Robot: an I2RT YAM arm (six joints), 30 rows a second.
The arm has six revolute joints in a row. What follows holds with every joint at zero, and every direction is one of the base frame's. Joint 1 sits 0.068 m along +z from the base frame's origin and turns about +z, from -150 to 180 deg. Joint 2 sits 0.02 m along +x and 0.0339 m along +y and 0.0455 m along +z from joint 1 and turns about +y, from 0 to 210 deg. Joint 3 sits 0.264 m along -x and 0.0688 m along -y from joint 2 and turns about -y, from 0 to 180 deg. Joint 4 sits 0.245 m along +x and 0.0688 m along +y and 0.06 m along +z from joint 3 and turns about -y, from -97 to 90 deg. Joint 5 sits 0.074 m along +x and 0.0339 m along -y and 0.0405 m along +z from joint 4 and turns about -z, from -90 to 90 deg. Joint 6 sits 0.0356 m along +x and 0.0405 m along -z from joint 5 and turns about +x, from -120 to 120 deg. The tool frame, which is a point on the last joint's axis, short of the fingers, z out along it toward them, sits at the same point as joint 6; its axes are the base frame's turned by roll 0, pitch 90 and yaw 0 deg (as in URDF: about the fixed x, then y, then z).
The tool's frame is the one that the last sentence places.
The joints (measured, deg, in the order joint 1, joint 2, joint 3, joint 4, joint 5, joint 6), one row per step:
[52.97, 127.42, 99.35, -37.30, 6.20, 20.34]
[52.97, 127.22, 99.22, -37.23, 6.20, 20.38]
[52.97, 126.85, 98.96, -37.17, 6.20, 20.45]
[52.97, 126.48, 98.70, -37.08, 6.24, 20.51]
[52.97, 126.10, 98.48, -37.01, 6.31, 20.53]
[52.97, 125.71, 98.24, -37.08, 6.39, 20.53]
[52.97, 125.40, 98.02, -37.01, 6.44, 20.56]
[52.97, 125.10, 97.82, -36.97, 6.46, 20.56]
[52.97, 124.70, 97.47, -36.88, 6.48, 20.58]
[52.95, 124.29, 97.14, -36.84, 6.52, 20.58]
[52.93, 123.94, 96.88, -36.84, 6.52, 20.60]
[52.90, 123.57, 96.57, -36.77, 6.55, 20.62]
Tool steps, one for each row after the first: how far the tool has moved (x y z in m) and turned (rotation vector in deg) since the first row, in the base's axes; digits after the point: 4 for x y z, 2 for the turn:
[-0.0002, -0.0003, 0.0010, 0.13, -0.07, -0.04]
[-0.0008, -0.0011, 0.0026, 0.28, -0.16, -0.10]
[-0.0013, -0.0018, 0.0043, 0.44, -0.29, -0.17]
[-0.0018, -0.0025, 0.0062, 0.60, -0.47, -0.22]
[-0.0025, -0.0035, 0.0079, 0.62, -0.58, -0.25]
[-0.0029, -0.0041, 0.0093, 0.73, -0.70, -0.30]
[-0.0034, -0.0048, 0.0106, 0.83, -0.80, -0.31]
[-0.0041, -0.0058, 0.0120, 0.94, -0.90, -0.34]
[-0.0047, -0.0069, 0.0135, 1.01, -1.00, -0.37]
[-0.0053, -0.0078, 0.0149, 1.09, -1.05, -0.41]
[-0.0057, -0.0089, 0.0162, 1.18, -1.14, -0.47]

